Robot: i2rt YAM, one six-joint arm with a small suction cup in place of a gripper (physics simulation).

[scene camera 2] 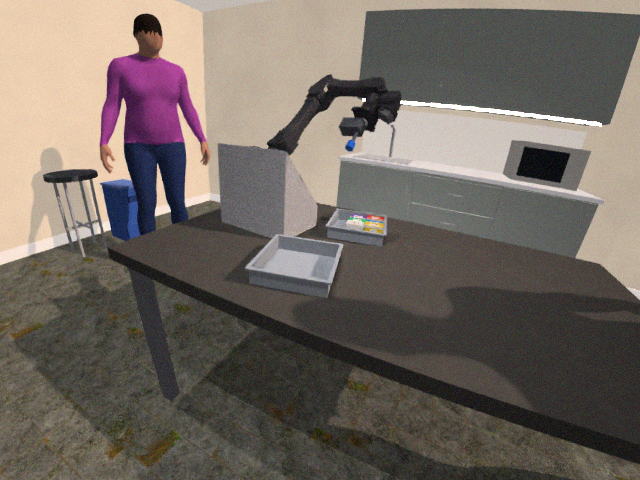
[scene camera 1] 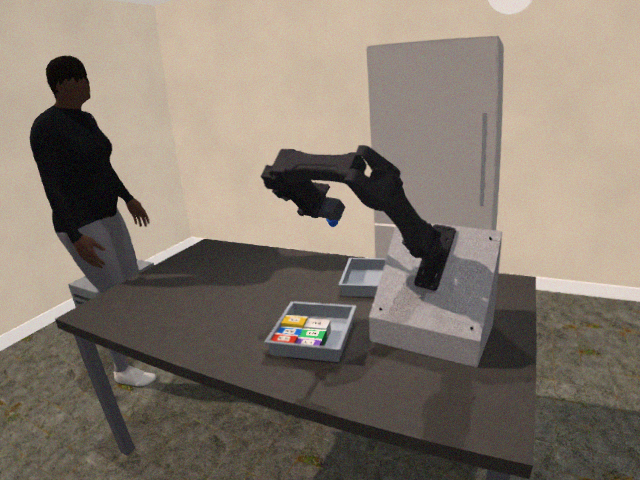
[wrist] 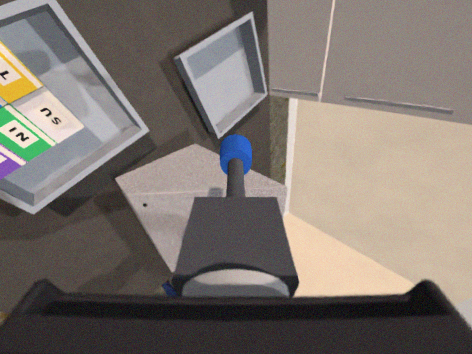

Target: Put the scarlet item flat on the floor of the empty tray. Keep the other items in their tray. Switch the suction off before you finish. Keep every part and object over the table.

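Pixels of known places: end effector, tool point: (scene camera 2: 348, 148) (scene camera 1: 333, 222) (wrist: 235, 149); arm's base, origin of the base link: (scene camera 2: 265, 167) (scene camera 1: 435, 257).
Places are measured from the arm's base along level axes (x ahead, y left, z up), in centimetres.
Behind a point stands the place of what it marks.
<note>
The scarlet item (scene camera 1: 284, 338) @[x 33.6, y 32.2, z -19.4 cm] (scene camera 2: 375, 218) @[x 34.2, y 31.2, z -19.4 cm] is a red box with a white label. It lies in the filled tray (scene camera 1: 306, 352) @[x 25.7, y 32.4, z -21.6 cm] (scene camera 2: 356, 236) @[x 35.1, y 11.3, z -21.4 cm] (wrist: 95, 60) @[x 37.2, y 11.6, z -18.9 cm] beside blue, green, purple, yellow and white boxes. It does not show in the wrist view. The empty tray (scene camera 1: 356, 290) @[x 31.7, y -6.6, z -21.4 cm] (scene camera 2: 289, 282) @[x 36.3, y -29.6, z -21.2 cm] (wrist: 197, 100) @[x 27.5, y -8.4, z -21.8 cm] stands apart, partly hidden behind the pedestal in scene camera 1. My gripper, a blue suction cup (scene camera 1: 332, 222) (scene camera 2: 350, 145) (wrist: 235, 150), hangs high above the table with nothing on it. It is open.
The grey speckled pedestal (scene camera 1: 423, 330) @[x -2.5, y 15.0, z -15.8 cm] (scene camera 2: 253, 191) @[x 1.3, y -7.7, z -7.9 cm] (wrist: 165, 215) @[x 7.8, y 11.2, z -10.9 cm] bears the arm and stands close to both trays. A person (scene camera 1: 72, 160) stands by the table's far left end in scene camera 1; another person (scene camera 2: 154, 103) stands behind it in scene camera 2.
</note>
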